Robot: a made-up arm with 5 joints.
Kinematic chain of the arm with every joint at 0, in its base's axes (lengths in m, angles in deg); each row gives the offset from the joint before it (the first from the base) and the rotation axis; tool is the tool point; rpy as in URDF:
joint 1: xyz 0.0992 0 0.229 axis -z
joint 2: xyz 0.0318 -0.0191 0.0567 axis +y
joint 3: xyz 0.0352 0 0.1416 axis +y
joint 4: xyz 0.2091 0 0.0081 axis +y
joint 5: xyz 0.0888 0.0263 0 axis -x
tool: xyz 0 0 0 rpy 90 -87.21 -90
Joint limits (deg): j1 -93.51..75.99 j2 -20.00..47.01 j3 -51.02..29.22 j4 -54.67..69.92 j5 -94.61..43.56
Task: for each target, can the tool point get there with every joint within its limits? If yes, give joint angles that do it. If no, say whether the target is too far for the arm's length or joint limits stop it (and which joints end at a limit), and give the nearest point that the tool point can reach.
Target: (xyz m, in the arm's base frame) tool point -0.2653 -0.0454 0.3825
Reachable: no: joint limits stop it (at a limit: joint 1, joint 2, joint 3, joint 4) | nearest point 0.0773 0.2400 0.3181 | short by 0.450 m
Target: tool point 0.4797 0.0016 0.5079
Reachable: yes | joints 0.84 12.52 -28.64 -0.72 -70.29
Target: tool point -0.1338 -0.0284 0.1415
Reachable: no: joint limits stop it (at a limit: joint 1, joint 2, joint 3, joint 4) | nearest point 0.0832 0.1426 0.1059 | short by 0.279 m
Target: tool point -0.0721 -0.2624 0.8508
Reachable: no: too far | nearest point 0.1462 -0.1587 0.7020 | short by 0.284 m
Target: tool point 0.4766 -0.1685 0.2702
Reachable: yes | joints 25.06 35.08 -17.32 20.58 19.51
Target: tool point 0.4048 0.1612 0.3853
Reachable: yes | joints -26.62 -5.36 11.15 15.07 11.22
